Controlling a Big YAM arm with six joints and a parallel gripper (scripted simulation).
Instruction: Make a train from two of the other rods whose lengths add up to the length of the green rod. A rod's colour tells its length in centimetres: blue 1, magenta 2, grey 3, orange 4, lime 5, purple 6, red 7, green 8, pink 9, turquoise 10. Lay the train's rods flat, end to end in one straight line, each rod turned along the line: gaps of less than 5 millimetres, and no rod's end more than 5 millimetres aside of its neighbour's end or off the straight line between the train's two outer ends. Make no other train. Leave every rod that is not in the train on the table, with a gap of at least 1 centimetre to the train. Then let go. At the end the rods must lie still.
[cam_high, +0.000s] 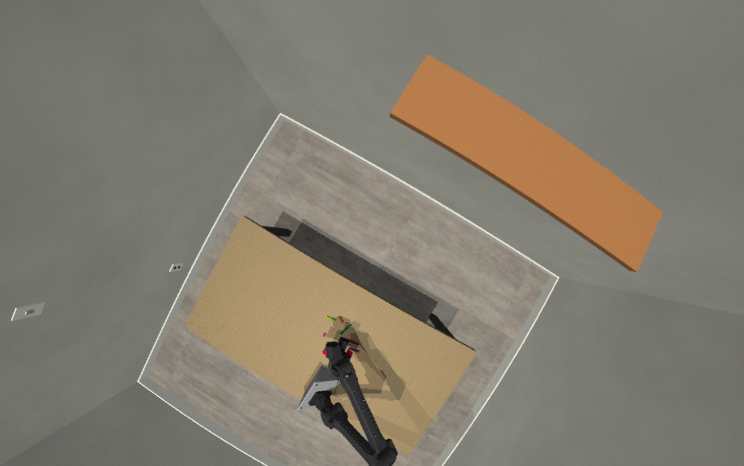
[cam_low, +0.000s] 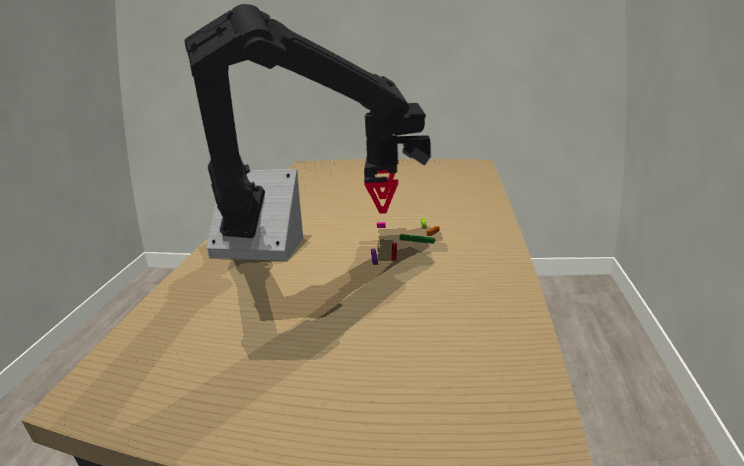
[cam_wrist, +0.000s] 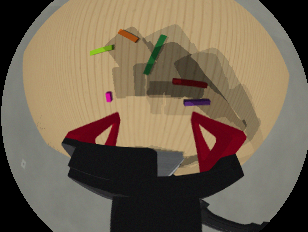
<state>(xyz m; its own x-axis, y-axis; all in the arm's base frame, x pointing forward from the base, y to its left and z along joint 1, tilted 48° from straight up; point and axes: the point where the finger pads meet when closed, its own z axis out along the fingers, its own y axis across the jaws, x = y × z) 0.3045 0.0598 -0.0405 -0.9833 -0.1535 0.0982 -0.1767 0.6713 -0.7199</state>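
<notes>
My hand is 90 mm to the left of the purple rod, 90 mm above it and 10 mm past it. Round my hand: red rod (90 mm below, 60 mm to the right, 30 mm ahead); then magenta rod (100 mm to the left, 90 mm below, 30 mm behind); then green rod (90 mm below, 70 mm ahead, 20 mm to the left).
</notes>
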